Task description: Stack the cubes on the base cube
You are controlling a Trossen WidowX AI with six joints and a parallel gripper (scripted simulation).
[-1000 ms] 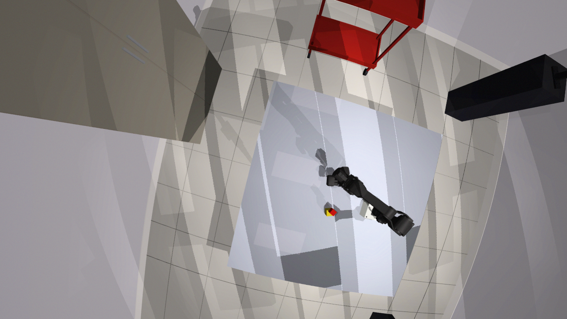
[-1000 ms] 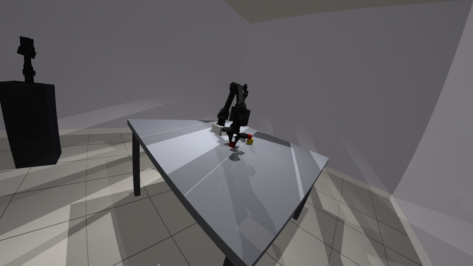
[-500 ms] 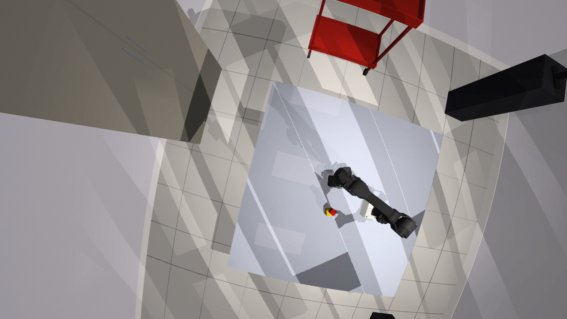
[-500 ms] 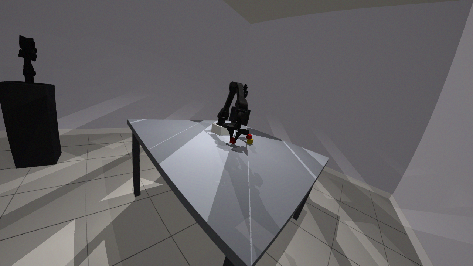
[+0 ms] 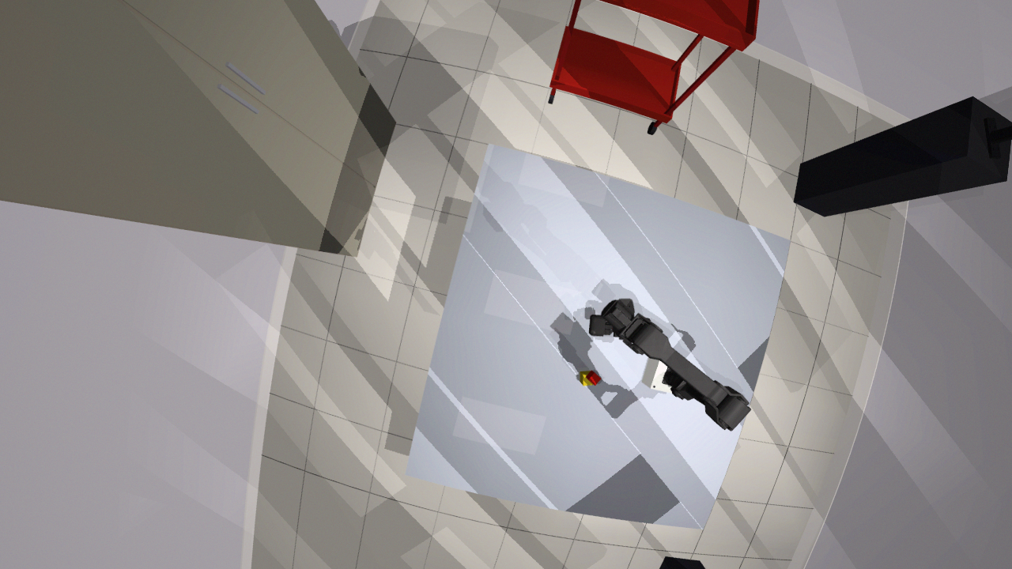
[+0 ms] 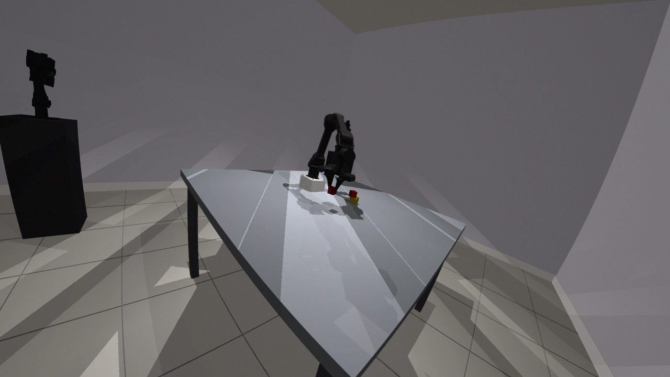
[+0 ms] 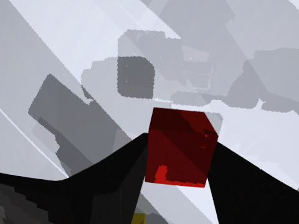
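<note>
My gripper tip is now 10 mm past the yellow cube, 220 mm to the right of it and 70 mm above it.
</note>
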